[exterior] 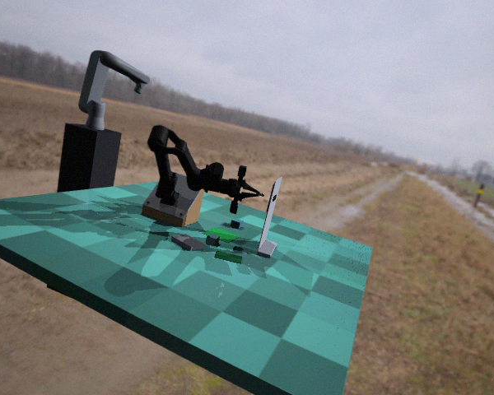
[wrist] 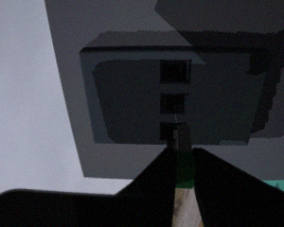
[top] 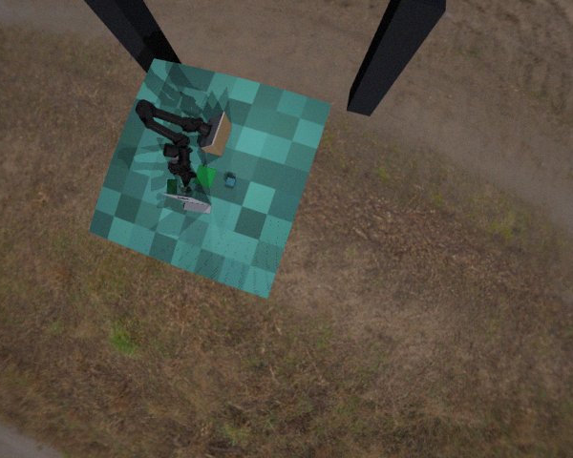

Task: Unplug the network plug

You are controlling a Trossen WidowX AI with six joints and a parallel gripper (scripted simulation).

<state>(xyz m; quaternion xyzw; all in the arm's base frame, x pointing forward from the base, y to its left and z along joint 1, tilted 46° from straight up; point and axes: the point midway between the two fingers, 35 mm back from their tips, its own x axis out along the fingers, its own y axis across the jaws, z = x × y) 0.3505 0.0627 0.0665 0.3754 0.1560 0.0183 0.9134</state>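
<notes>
The green marked square lies 210 mm below my gripper tip and 120 mm behind it. From my gripper tip the other things lie so: dark blue cube: 200 mm below, 180 mm to the left, 110 mm behind; dark green patch: 210 mm below, 200 mm to the right, 10 mm behind; pale teal cube: 200 mm below, 120 mm to the right, 110 mm behind.
</notes>
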